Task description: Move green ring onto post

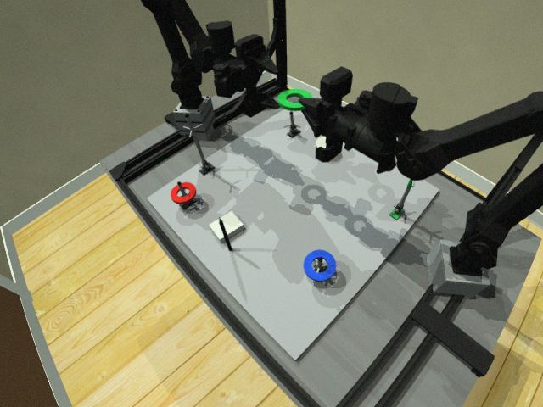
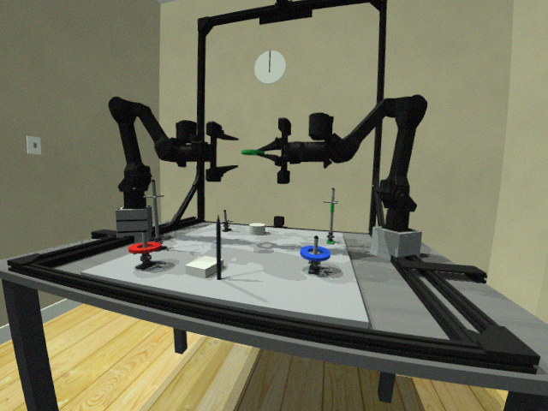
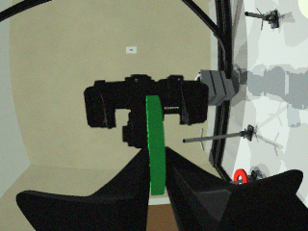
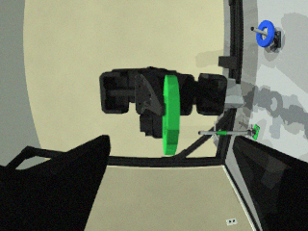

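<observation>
Right now the green ring is 8 cm to the left of my right hand and 1 cm ahead of it. From my right hand the other things lie so: thin black rod: 25 cm ahead, 20 cm below, 7 cm to the left; then short post: 25 cm below, 19 cm behind, 8 cm to the right; then white block: 29 cm below, 21 cm ahead, 2 cm to the left.
My left gripper is now 50 mm to the left of the green ring. Also, from my left hand: thin black rod (240 mm ahead, 200 mm below, 60 mm to the right); then short post (240 mm below, 210 mm to the right, 210 mm behind); then white block (290 mm below, 200 mm ahead, 110 mm to the right).
</observation>
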